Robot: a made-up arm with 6 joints. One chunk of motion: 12 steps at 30 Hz.
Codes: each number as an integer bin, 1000 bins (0 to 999) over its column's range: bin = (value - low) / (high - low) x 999, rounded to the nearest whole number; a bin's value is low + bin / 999 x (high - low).
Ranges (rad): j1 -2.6..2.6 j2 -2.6..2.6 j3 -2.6..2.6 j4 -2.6..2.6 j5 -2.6..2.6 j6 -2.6..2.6
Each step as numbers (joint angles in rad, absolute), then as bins.
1 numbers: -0.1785 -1.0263 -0.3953 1.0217 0.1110 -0.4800
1 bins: 465 302 424 696 521 407
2 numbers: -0.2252 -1.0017 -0.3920 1.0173 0.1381 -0.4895
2 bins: 456 307 424 695 526 405
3 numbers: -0.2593 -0.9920 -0.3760 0.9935 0.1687 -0.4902
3 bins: 450 309 427 690 532 405
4 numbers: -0.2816 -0.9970 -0.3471 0.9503 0.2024 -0.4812
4 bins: 445 308 433 682 538 407
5 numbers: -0.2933 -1.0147 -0.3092 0.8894 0.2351 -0.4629
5 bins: 443 305 440 670 545 411
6 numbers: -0.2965 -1.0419 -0.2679 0.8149 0.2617 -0.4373
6 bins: 443 299 448 656 550 415
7 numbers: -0.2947 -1.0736 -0.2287 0.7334 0.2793 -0.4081
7 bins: 443 293 456 640 553 421
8 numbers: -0.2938 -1.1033 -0.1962 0.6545 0.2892 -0.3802
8 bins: 443 288 462 625 555 426
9 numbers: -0.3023 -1.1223 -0.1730 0.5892 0.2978 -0.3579
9 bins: 441 284 466 613 557 431
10 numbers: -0.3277 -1.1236 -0.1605 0.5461 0.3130 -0.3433
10 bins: 437 284 469 604 560 434
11 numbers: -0.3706 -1.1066 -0.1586 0.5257 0.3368 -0.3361
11 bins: 428 287 469 600 564 435
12 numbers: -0.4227 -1.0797 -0.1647 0.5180 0.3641 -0.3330
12 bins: 418 292 468 599 569 436
